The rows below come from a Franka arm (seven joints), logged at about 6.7 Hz.
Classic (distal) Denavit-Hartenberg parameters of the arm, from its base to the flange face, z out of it. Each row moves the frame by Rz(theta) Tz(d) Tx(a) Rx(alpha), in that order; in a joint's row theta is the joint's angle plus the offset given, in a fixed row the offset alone. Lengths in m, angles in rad.
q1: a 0, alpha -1.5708, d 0.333, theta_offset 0
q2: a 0, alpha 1.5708, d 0, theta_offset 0
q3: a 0.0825, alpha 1.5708, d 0.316, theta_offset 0
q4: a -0.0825, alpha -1.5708, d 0, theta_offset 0
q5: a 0, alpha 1.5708, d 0.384, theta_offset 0
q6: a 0.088, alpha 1.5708, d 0, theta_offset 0
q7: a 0, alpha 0, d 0.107, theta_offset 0
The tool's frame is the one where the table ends.
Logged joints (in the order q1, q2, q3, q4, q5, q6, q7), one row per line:
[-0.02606 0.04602 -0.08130 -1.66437 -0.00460 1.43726 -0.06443]
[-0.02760 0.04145 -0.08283 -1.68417 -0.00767 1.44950 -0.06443]
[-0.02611 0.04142 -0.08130 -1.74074 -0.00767 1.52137 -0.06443]
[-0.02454 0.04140 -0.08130 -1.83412 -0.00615 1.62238 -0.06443]
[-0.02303 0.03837 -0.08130 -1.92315 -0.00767 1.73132 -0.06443]
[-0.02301 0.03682 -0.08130 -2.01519 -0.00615 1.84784 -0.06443]
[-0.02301 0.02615 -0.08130 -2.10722 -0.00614 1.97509 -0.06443]
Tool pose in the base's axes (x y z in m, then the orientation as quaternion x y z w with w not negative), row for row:
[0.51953 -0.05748 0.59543 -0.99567 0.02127 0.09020 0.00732]
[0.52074 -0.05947 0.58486 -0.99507 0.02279 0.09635 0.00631]
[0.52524 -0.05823 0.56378 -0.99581 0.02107 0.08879 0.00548]
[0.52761 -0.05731 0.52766 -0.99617 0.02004 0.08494 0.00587]
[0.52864 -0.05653 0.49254 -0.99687 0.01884 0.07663 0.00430]
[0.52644 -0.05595 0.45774 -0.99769 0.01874 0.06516 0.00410]
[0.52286 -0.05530 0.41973 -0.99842 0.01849 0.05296 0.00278]
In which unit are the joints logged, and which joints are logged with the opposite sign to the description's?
The joints are logged in radians. Opposite sign: q2.
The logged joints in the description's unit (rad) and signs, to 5 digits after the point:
[-0.02606 -0.04602 -0.08130 -1.66437 -0.00460 1.43726 -0.06443]
[-0.02760 -0.04145 -0.08283 -1.68417 -0.00767 1.44950 -0.06443]
[-0.02611 -0.04142 -0.08130 -1.74074 -0.00767 1.52137 -0.06443]
[-0.02454 -0.04140 -0.08130 -1.83412 -0.00615 1.62238 -0.06443]
[-0.02303 -0.03837 -0.08130 -1.92315 -0.00767 1.73132 -0.06443]
[-0.02301 -0.03682 -0.08130 -2.01519 -0.00615 1.84784 -0.06443]
[-0.02301 -0.02615 -0.08130 -2.10722 -0.00614 1.97509 -0.06443]

